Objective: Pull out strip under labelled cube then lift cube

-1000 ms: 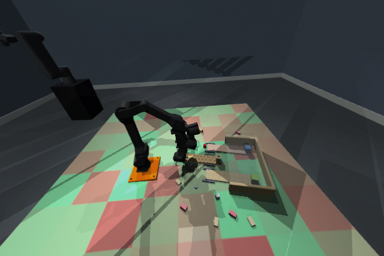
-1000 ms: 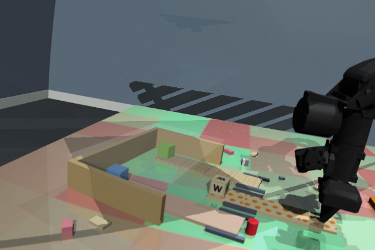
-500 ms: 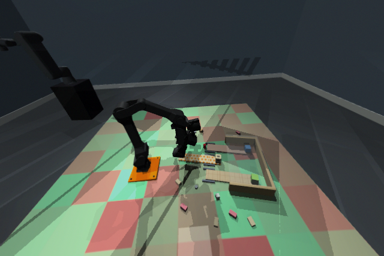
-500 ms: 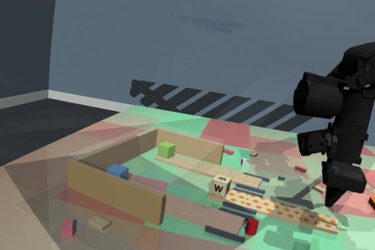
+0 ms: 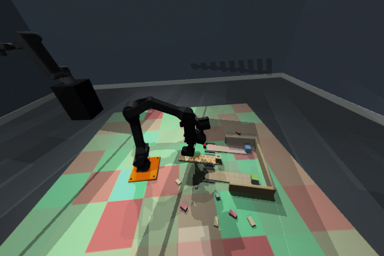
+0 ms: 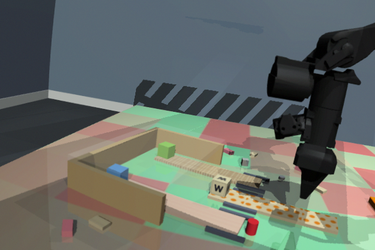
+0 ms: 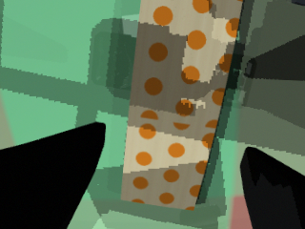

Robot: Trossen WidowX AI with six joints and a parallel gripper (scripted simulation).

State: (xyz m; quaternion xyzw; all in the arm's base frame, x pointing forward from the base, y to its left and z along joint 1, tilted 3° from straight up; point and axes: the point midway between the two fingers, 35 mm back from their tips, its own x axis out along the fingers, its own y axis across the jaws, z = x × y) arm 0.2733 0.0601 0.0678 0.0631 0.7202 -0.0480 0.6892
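The labelled cube is 15 cm ahead of my gripper tip, 3 cm below it and 2 cm to the right of it. Round my gripper tip: red cylinder 9 cm to the left, 8 cm ahead, 4 cm below.
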